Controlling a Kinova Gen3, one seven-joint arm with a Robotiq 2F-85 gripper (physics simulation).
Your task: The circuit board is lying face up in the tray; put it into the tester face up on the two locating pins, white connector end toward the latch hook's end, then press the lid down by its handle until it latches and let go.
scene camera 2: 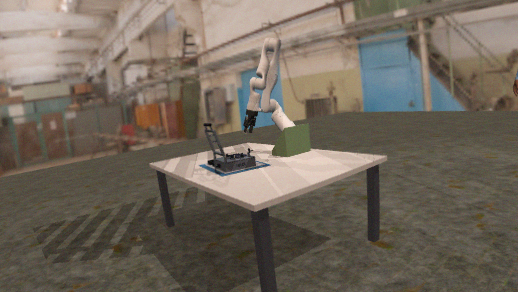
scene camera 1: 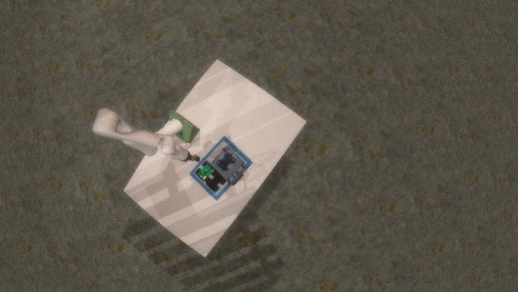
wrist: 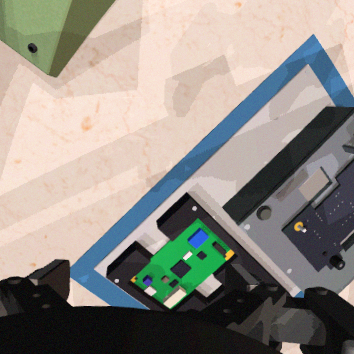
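Where they show: gripper, fingertip midpoint: point(scene camera 2: 247, 133) point(scene camera 1: 192, 160) point(wrist: 147, 279); arm's base, origin of the base link: point(scene camera 2: 292, 135) point(scene camera 1: 178, 125).
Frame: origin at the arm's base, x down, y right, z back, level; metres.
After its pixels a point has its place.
The green circuit board point(scene camera 1: 206, 171) {z -0.359, x 0.097, y 0.157 m} point(wrist: 182, 267) {z -0.357, x 0.095, y 0.165 m} lies face up in the black tray point(scene camera 1: 214, 182) {z -0.457, x 0.099, y 0.187 m} point(wrist: 123, 263) {z -0.296, x 0.090, y 0.197 m}. Its white connector point(wrist: 174, 298) {z -0.375, x 0.090, y 0.203 m} is at the end nearest the bottom of the wrist view. The grey tester point(scene camera 1: 228, 161) {z -0.453, x 0.049, y -0.011 m} point(scene camera 2: 235, 164) {z -0.496, x 0.080, y -0.079 m} point(wrist: 270, 242) {z -0.397, x 0.058, y 0.074 m} stands beside the tray with its nest bare and a gold locating pin point(wrist: 298, 227) {z -0.400, x 0.045, y 0.043 m} showing. Its lid point(scene camera 2: 213, 141) {z -0.567, x -0.055, y 0.006 m} stands open and upright. My gripper point(scene camera 1: 194, 158) {z -0.263, x -0.050, y 0.124 m} point(scene camera 2: 248, 129) {z -0.263, x -0.050, y 0.124 m} point(wrist: 147, 279) {z -0.263, x -0.050, y 0.124 m} is open and empty. It hangs well above the table, just off the tray side of the blue mat point(scene camera 1: 214, 197) {z -0.523, x 0.116, y 0.287 m} point(scene camera 2: 261, 165) {z -0.341, x 0.117, y -0.100 m} point(wrist: 211, 144) {z -0.294, x 0.116, y 0.033 m}.
The arm's green pedestal point(scene camera 1: 185, 127) {z -0.068, x -0.022, y -0.023 m} point(scene camera 2: 292, 142) {z -0.064, x 0.035, y -0.065 m} point(wrist: 38, 24) {z -0.103, x 0.056, y 0.052 m} stands at the table's point(scene camera 1: 224, 90) {z -0.081, x 0.118, y -0.426 m} point(scene camera 2: 289, 181) {z -0.467, x 0.118, y -0.486 m} edge behind the gripper. The mat, tray and tester sit near the table's middle.
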